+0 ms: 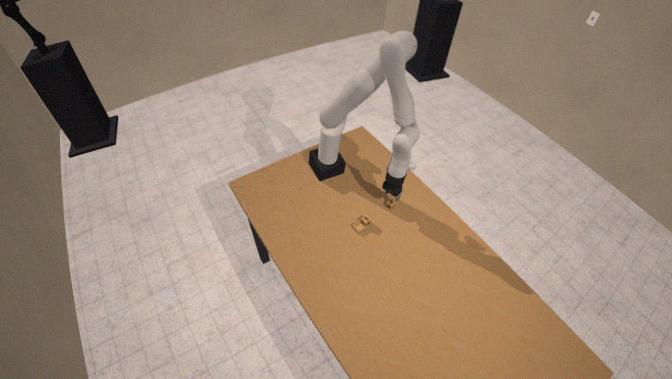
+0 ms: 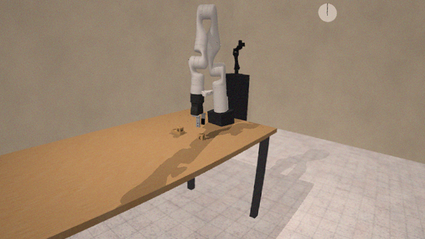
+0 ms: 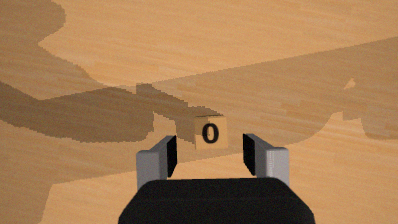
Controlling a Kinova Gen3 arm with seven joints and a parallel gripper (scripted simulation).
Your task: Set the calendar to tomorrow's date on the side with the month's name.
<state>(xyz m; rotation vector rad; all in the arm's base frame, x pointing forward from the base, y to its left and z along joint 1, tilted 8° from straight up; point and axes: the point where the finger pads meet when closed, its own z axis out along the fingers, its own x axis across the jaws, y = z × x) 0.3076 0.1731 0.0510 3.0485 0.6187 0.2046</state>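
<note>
My gripper is now 8 cm above the wooden date cube and 1 cm to the right of it. Also, from my hand: wooden tray 16 cm to the right, 9 cm below, 4 cm ahead.
</note>
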